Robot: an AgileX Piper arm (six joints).
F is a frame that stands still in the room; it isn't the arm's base.
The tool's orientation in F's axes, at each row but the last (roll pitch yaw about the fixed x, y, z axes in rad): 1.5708 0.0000 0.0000; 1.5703 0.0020 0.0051; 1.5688 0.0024 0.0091; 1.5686 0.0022 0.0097; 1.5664 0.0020 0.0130; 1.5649 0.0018 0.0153; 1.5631 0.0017 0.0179; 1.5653 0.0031 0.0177; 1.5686 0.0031 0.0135; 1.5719 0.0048 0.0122; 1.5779 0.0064 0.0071; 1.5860 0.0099 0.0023; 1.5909 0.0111 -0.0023
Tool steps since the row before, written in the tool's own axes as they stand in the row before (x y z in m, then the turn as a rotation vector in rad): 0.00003 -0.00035 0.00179 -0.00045 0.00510 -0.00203; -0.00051 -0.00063 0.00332 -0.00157 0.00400 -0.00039; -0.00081 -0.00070 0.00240 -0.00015 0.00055 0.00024; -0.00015 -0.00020 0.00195 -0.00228 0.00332 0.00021; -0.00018 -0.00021 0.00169 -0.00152 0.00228 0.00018; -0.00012 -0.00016 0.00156 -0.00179 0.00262 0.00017; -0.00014 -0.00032 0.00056 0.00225 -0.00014 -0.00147; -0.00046 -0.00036 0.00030 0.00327 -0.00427 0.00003; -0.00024 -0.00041 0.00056 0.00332 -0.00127 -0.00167; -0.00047 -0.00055 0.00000 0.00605 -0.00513 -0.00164; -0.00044 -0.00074 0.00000 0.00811 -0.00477 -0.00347; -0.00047 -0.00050 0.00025 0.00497 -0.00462 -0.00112; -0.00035 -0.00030 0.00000 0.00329 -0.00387 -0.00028
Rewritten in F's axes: 0.00003 -0.00179 -0.00035 -0.00045 0.00203 0.00510; -0.00049 -0.00332 -0.00063 -0.00156 0.00038 0.00400; -0.00079 -0.00241 -0.00069 -0.00015 -0.00024 0.00055; -0.00013 -0.00195 -0.00020 -0.00227 -0.00022 0.00333; -0.00016 -0.00169 -0.00020 -0.00151 -0.00019 0.00228; -0.00010 -0.00156 -0.00015 -0.00178 -0.00018 0.00262; -0.00013 -0.00056 -0.00032 0.00222 0.00151 -0.00016; -0.00046 -0.00031 -0.00036 0.00326 0.00000 -0.00428; -0.00023 -0.00056 -0.00041 0.00329 0.00171 -0.00128; -0.00047 -0.00001 -0.00055 0.00600 0.00172 -0.00516; -0.00044 0.00000 -0.00074 0.00805 0.00356 -0.00480; -0.00047 -0.00024 -0.00050 0.00492 0.00120 -0.00465; -0.00035 0.00001 -0.00030 0.00325 0.00035 -0.00390
